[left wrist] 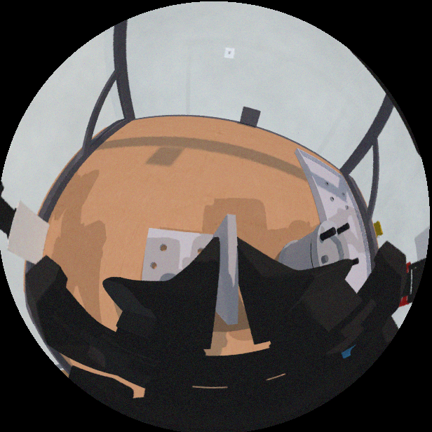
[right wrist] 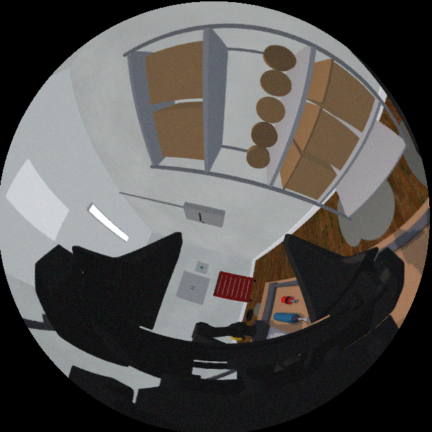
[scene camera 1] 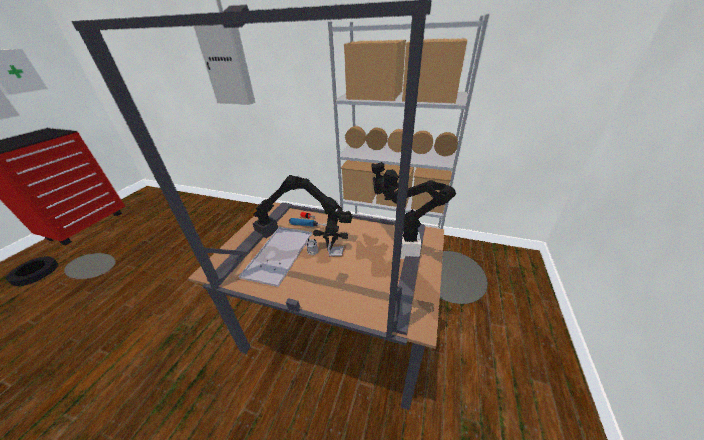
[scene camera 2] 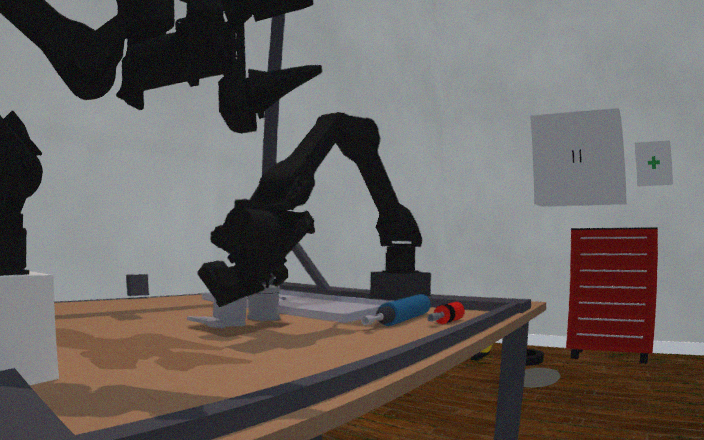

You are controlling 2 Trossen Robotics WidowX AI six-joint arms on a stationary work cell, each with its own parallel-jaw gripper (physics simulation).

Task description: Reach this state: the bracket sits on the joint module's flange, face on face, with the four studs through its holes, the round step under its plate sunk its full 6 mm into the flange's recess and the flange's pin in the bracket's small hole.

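Seen in the pictures: left gripper, fingertip midpoint: (scene camera 1: 329, 250) (scene camera 2: 220, 304); right gripper, fingertip midpoint: (scene camera 1: 372, 170) (scene camera 2: 317, 33); left arm's base at its link origin: (scene camera 1: 264, 221) (scene camera 2: 400, 272); right arm's base at its link origin: (scene camera 1: 410, 237).
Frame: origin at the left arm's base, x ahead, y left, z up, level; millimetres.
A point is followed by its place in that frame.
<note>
The grey L-shaped bracket (scene camera 1: 336, 252) @(z -60, x 488, y 73 mm) (scene camera 2: 231, 315) @(z -56, x 448, y 79 mm) (left wrist: 228, 300) is low at the table, its holed plate nearly flat and its other plate upright. Whether it touches the table I cannot tell. My left gripper (scene camera 1: 330, 246) @(z -41, x 456, y 50 mm) (left wrist: 224, 241) is shut on the upright plate, one finger on each side; the fingers hide part of the holed plate. The round grey joint module (scene camera 1: 312, 246) @(z -16, x 382, y 4 mm) (scene camera 2: 263, 307) @(z -50, x 372, y 47 mm) (left wrist: 299, 254) stands upright beside the bracket, apart from it, with black studs on its flange; a left finger partly covers it in the left wrist view. My right gripper (scene camera 2: 316, 35) @(z 287, x 500, y 423 mm) (right wrist: 235, 238) is open and empty, high above the table.
A pale shallow tray (scene camera 1: 292, 241) @(z -71, x 206, y 15 mm) (scene camera 2: 337, 308) @(z -71, x 177, y 0 mm) lies beyond the module. A blue-handled tool (scene camera 1: 302, 222) @(z -43, x 154, y 159 mm) (scene camera 2: 405, 309) @(z -48, x 174, y 206 mm) (right wrist: 286, 317) and a red one (scene camera 1: 305, 214) @(z -46, x 107, y 237 mm) (scene camera 2: 450, 312) @(z -53, x 120, y 264 mm) (right wrist: 286, 300) lie near the table's back edge. Dark frame posts (scene camera 1: 407, 155) @(z 691, x 962, y -193 mm) rise from the table.
</note>
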